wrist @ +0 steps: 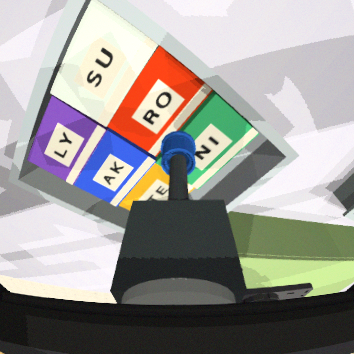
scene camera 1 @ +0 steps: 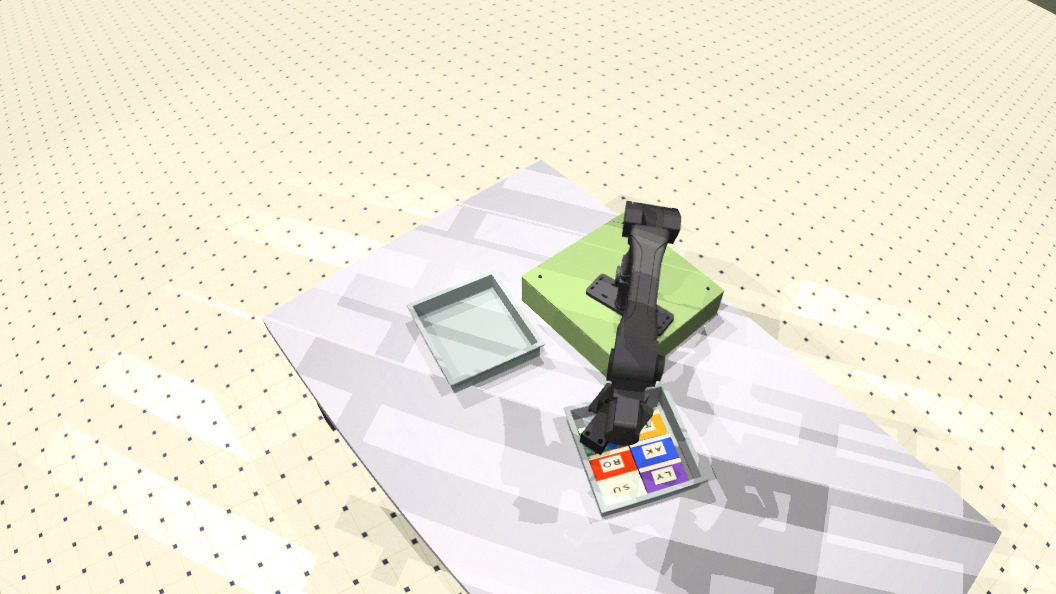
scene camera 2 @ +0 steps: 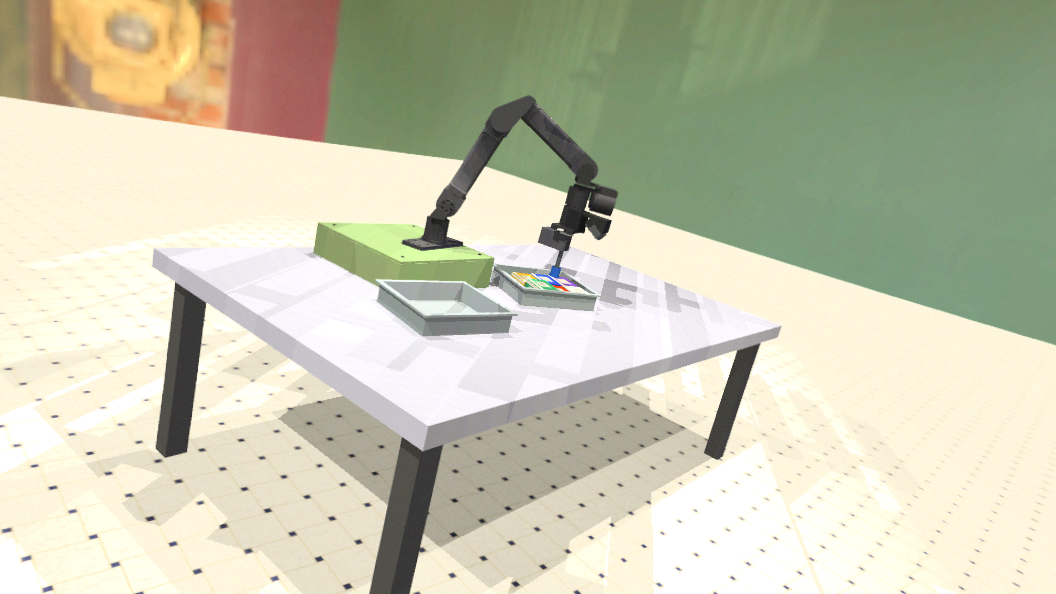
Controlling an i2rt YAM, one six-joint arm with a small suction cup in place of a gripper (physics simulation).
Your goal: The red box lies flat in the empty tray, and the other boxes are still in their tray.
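Seen in the pictures: hand, its tool point: [wrist: 177, 146] [scene camera 2: 554, 276]; arm's base, origin of its link: [wrist: 257, 294] [scene camera 2: 433, 244].
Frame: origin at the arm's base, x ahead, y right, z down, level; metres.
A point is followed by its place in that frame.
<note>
The red box [scene camera 1: 612, 463] {x 0.320, y -0.181, z 0.049 m} [wrist: 159, 106] {x 0.322, y -0.178, z 0.049 m}, labelled RO, lies flat in the filled tray [scene camera 1: 655, 498] {x 0.321, y -0.292, z 0.072 m} [scene camera 2: 564, 301] {x 0.355, y -0.146, z 0.064 m} [wrist: 47, 82] {x 0.347, y -0.272, z 0.036 m}. With it lie the white SU box [scene camera 1: 620, 488] {x 0.357, y -0.227, z 0.046 m} [wrist: 100, 65] {x 0.358, y -0.227, z 0.046 m}, purple LY box [scene camera 1: 665, 476] {x 0.281, y -0.284, z 0.046 m} [wrist: 62, 142] {x 0.285, y -0.280, z 0.046 m}, blue AK box [scene camera 1: 653, 450] {x 0.247, y -0.232, z 0.045 m} [wrist: 112, 170] {x 0.250, y -0.231, z 0.045 m}, green NI box [wrist: 207, 145] {x 0.289, y -0.131, z 0.036 m} and yellow TE box [wrist: 142, 195] {x 0.211, y -0.201, z 0.047 m}. The empty tray [scene camera 1: 476, 336] {x 0.232, y 0.251, z 0.083 m} [scene camera 2: 466, 325] {x 0.329, y 0.302, z 0.064 m} stands apart. My suction cup [scene camera 2: 555, 271] [wrist: 178, 150] {x 0.300, y -0.161, z 0.011 m} carries nothing and is low over the boxes, near where red, green and yellow meet in the wrist view. Contact cannot be told.
The arm stands on a green block [scene camera 1: 568, 295] {x 0.062, y 0.123, z -0.001 m} [scene camera 2: 361, 254] {x -0.058, y 0.215, z 0.029 m} beside both trays on the white table [scene camera 1: 450, 472] {x 0.524, y 0.069, z 0.086 m} [scene camera 2: 413, 376] {x 0.404, y 0.579, z 0.086 m}. The tray walls rise around the boxes. In scene camera 1 the arm hides part of the filled tray's end nearest the block.
</note>
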